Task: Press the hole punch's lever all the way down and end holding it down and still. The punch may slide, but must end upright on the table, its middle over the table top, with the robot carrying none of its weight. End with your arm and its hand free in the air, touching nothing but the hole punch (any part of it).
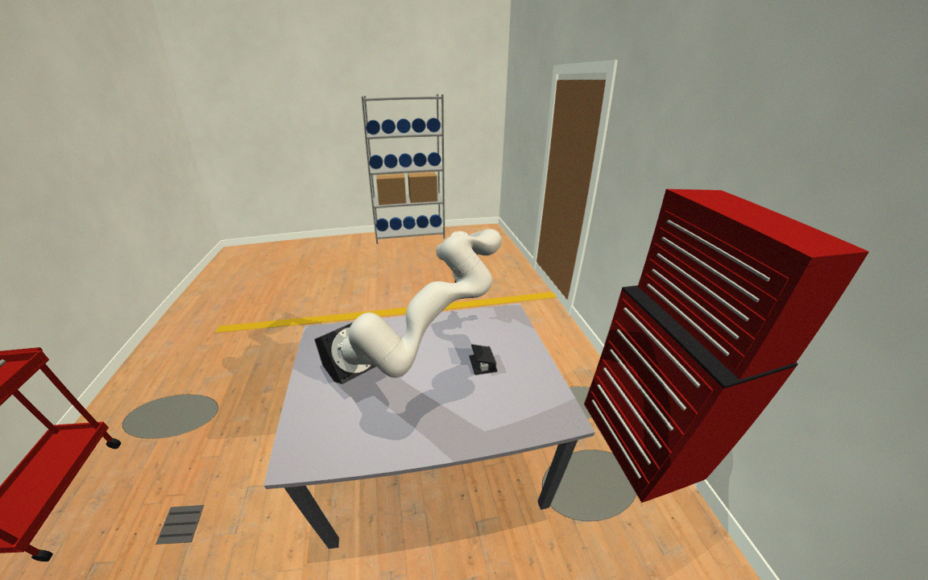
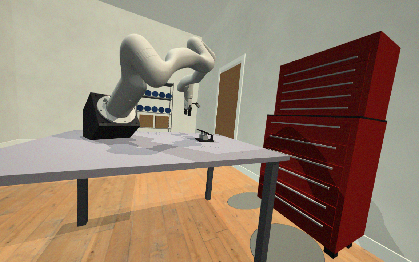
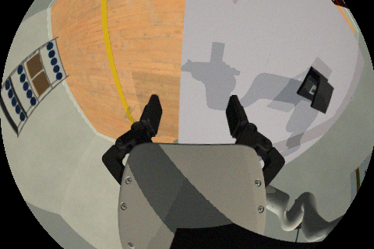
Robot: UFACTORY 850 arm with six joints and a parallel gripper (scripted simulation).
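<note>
Now: the black hole punch 39 cm to the right of my hand, 16 cm below it and 2 cm behind it.
</note>
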